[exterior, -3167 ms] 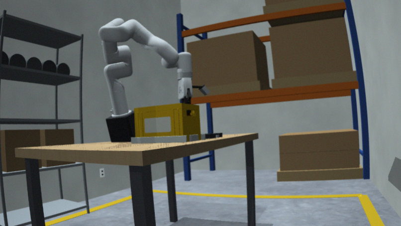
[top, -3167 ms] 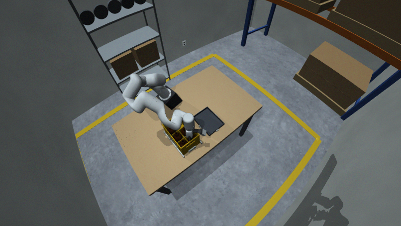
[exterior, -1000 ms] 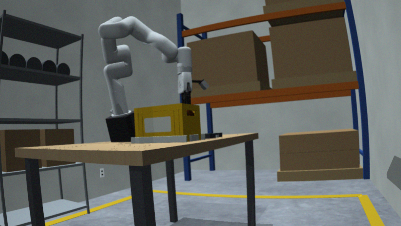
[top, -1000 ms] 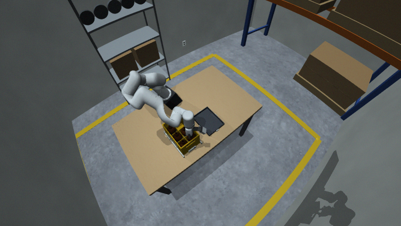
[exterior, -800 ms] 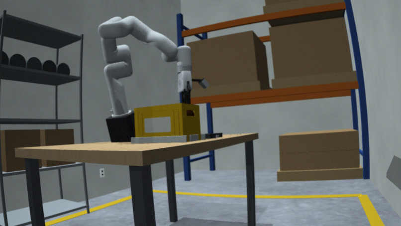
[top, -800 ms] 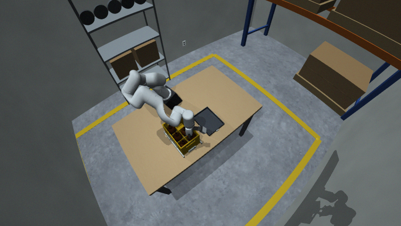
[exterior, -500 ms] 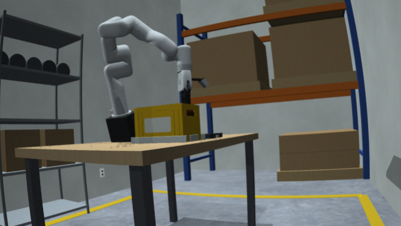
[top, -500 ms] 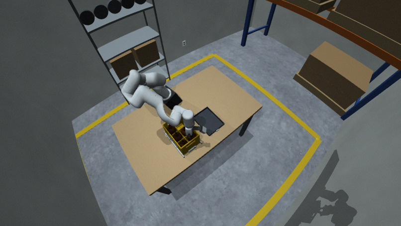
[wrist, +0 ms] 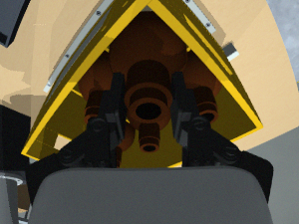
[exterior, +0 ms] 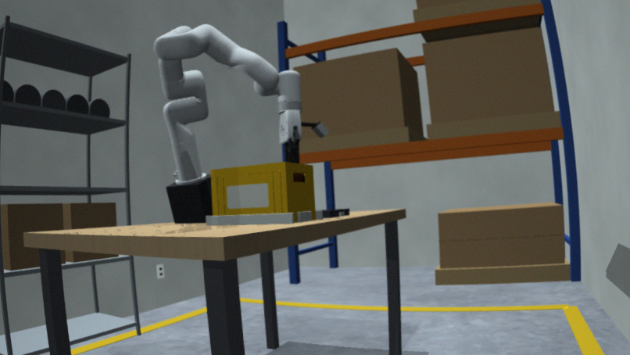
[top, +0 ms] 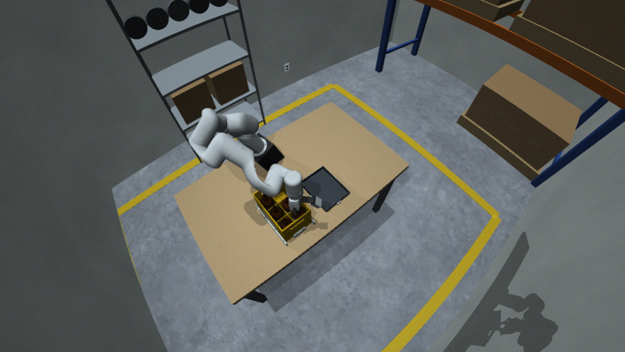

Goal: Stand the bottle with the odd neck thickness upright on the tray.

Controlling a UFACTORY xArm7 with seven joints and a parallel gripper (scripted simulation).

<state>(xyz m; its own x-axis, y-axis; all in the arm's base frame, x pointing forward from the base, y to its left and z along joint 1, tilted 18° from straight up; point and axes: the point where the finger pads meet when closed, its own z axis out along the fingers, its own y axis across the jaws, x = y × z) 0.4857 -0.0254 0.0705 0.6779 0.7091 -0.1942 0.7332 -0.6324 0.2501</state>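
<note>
Now: hand 7 cm above the bottle. Also, from my hand: tray (25 cm to the left, 18 cm below, 8 cm behind); crate (11 cm below, 9 cm behind, 5 cm to the right).
</note>
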